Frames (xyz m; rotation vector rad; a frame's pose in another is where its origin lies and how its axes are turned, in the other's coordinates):
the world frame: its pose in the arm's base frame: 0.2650 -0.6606 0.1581 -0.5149 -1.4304 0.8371
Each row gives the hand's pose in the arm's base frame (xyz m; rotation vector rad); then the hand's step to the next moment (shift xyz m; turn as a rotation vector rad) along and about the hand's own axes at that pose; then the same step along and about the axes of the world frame.
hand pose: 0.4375 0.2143 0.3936 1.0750 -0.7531 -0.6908
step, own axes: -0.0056 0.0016 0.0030 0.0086 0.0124 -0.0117
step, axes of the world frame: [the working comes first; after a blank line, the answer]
step, axes of the arm's base frame: -0.0054 0.0035 0.0012 0.0160 0.0030 0.0100

0.0038 0.0023 0.0048 0.0078 -0.0087 -0.0151
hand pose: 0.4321 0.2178 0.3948 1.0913 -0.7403 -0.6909
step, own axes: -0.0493 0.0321 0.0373 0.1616 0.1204 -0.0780
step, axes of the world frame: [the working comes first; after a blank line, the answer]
step, axes of the arm's base frame: -0.0544 0.0299 0.0316 0.1714 -0.0512 0.1213

0.0465 0.0052 0.0516 0.0290 -0.1564 -0.1462
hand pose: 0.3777 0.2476 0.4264 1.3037 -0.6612 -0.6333
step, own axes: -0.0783 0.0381 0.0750 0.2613 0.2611 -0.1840
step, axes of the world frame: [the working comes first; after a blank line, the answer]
step, axes of the arm's base frame: -0.1060 0.0155 0.0416 0.3237 -0.0349 0.2536

0.0452 -0.0015 0.1057 0.1175 -0.2753 -0.2841
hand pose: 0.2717 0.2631 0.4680 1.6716 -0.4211 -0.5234
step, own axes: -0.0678 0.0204 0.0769 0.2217 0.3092 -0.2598
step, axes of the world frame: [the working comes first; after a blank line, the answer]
step, axes of the arm's base frame: -0.0989 -0.0291 0.0175 0.3340 0.0413 0.3146

-0.0047 -0.0126 0.1037 0.2142 -0.2756 -0.3006
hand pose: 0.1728 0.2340 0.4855 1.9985 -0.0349 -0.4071
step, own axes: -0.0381 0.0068 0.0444 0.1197 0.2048 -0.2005
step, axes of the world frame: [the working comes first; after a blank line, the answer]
step, axes of the arm's base frame: -0.0481 -0.0339 -0.0013 0.2042 0.0575 0.2269

-0.0237 -0.0111 0.0528 0.1779 -0.1744 -0.1856
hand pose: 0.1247 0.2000 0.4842 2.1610 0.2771 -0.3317
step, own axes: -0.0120 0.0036 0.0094 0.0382 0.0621 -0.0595
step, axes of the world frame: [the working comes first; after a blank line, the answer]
step, axes of the arm's base frame: -0.0114 -0.0107 0.0016 0.0635 0.0165 0.0674

-0.0064 -0.0057 0.0131 0.0523 -0.0527 -0.0578
